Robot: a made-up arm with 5 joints.
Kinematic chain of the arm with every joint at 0, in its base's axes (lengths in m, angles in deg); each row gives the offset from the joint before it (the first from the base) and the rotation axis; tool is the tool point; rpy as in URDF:
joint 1: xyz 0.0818 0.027 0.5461 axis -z
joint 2: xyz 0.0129 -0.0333 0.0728 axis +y
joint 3: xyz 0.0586 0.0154 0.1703 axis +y
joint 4: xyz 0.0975 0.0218 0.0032 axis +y
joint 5: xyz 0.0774 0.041 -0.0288 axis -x
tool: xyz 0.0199 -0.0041 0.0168 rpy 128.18 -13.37 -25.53
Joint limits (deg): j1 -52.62..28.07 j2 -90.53..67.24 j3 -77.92..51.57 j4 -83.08..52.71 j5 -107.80..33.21
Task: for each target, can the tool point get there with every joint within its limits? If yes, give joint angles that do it. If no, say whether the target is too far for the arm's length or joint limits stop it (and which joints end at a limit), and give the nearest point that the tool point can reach.
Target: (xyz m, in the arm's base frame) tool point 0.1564 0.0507 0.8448
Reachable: yes | joints 11.42 -59.99 33.24 -6.99 -9.81
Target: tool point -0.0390 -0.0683 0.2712
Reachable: no: joint limits stop it (at a limit: joint 1, joint 2, joint 3) | nearest point 0.1706 0.0130 0.4615 | short by 0.295 m
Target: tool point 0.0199 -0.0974 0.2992
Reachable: no: joint limits stop it (at a limit: joint 1, joint 2, joint 3) | nearest point 0.1799 0.0072 0.4548 | short by 0.246 m
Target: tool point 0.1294 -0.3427 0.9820
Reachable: no: too far | nearest point -0.0723 -0.1292 0.9203 | short by 0.300 m
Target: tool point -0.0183 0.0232 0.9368
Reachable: yes | joints -26.53 -55.67 -3.76 -63.80 1.86
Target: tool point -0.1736 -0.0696 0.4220
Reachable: no: joint limits stop it (at a limit: joint 2, joint 3, joint 4) | nearest point -0.1980 -0.0788 0.6037 | short by 0.184 m
